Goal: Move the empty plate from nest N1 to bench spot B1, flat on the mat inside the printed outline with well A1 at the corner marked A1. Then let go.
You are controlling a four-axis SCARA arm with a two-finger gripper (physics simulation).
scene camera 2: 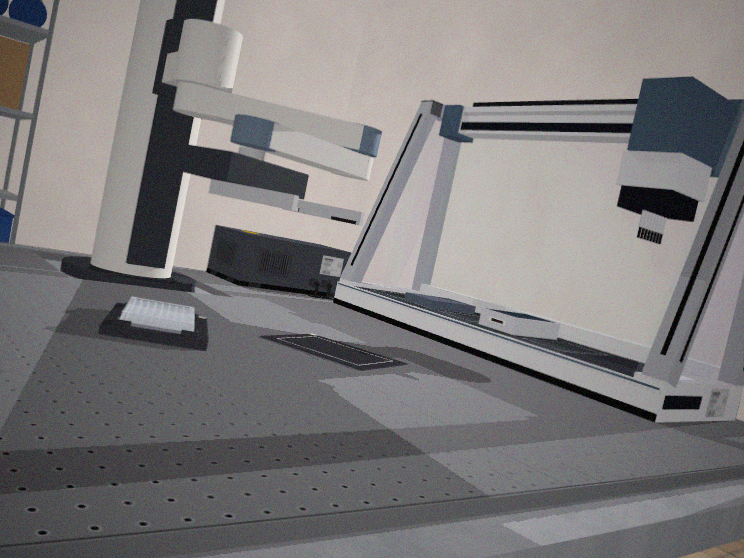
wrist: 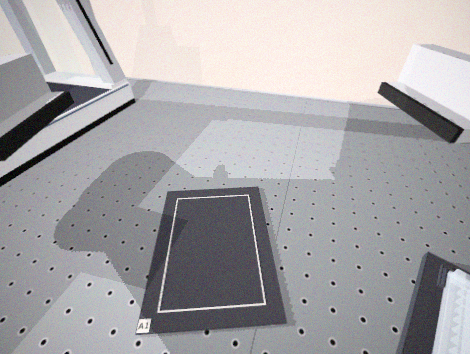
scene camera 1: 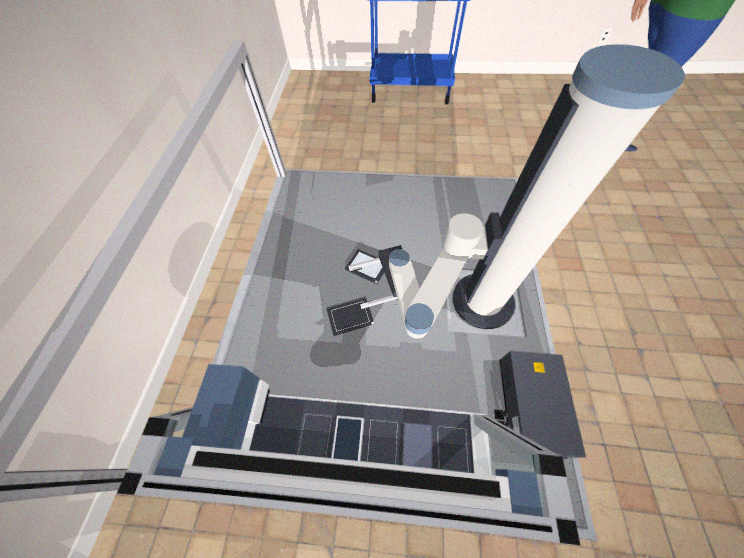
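Observation:
The pale, translucent plate sits in the dark raised nest N1; its well A1 cannot be made out. The flat dark mat of spot B1 lies beside the nest, with a white outline and an A1 label at its lower left corner in the wrist view. My gripper is open and empty, high above the bench. In scene camera 1, one finger overlaps the plate and the other reaches the mat's edge.
The arm's column rises from the bench. A gantry instrument stands along one side with its head raised. A dark box stands near it. A blue cart and a person are beyond the bench.

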